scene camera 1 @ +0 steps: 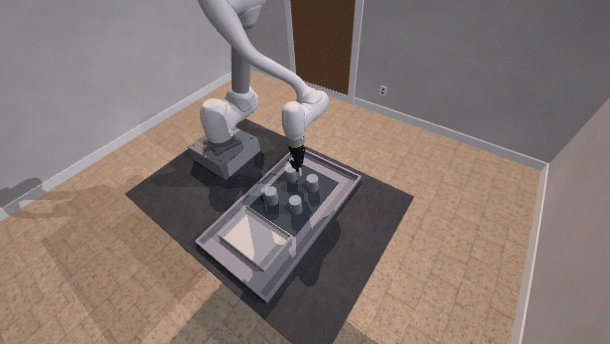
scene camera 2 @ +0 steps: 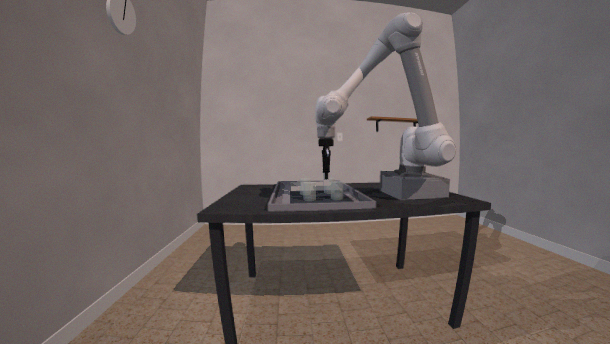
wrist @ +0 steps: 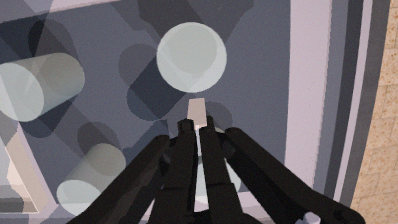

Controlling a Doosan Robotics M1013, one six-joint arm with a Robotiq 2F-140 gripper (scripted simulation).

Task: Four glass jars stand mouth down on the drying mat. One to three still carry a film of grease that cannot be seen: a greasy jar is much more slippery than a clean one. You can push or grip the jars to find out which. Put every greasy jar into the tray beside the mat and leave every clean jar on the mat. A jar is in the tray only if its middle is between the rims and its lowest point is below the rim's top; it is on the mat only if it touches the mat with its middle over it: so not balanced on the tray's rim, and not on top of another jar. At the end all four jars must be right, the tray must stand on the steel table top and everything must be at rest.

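Note:
Visible: my gripper (wrist: 198,110); a dark drying mat (wrist: 125,102); a jar (wrist: 191,57) and a jar (wrist: 102,163); a tray (scene camera 1: 260,240).

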